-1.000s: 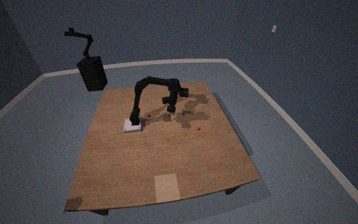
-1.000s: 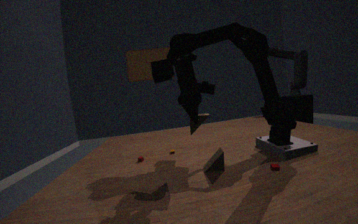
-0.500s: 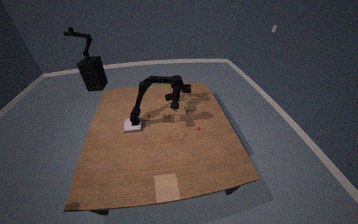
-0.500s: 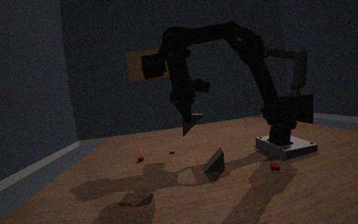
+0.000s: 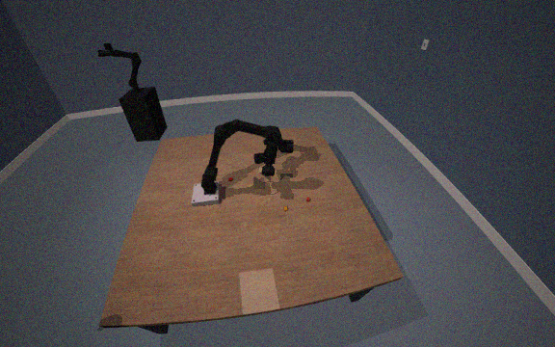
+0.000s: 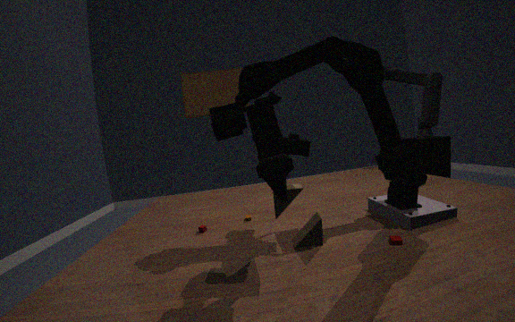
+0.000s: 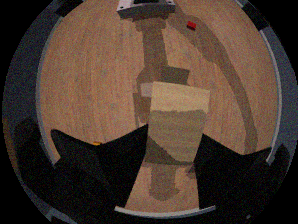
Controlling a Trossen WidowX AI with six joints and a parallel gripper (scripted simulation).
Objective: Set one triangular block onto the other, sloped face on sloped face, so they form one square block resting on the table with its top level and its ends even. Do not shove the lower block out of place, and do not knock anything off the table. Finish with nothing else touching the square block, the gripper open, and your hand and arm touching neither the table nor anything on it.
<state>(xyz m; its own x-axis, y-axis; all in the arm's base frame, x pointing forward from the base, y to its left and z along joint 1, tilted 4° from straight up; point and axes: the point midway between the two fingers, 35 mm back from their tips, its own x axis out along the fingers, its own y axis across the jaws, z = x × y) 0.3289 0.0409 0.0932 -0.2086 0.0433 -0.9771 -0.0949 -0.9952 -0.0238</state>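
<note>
The tan triangular block is 6 cm behind my gripper tip, 1 cm to the left of it and 9 cm below it. The rest, counted from my gripper tip: small yellow piece (9 cm ahead, 17 cm to the right, 10 cm below).
</note>
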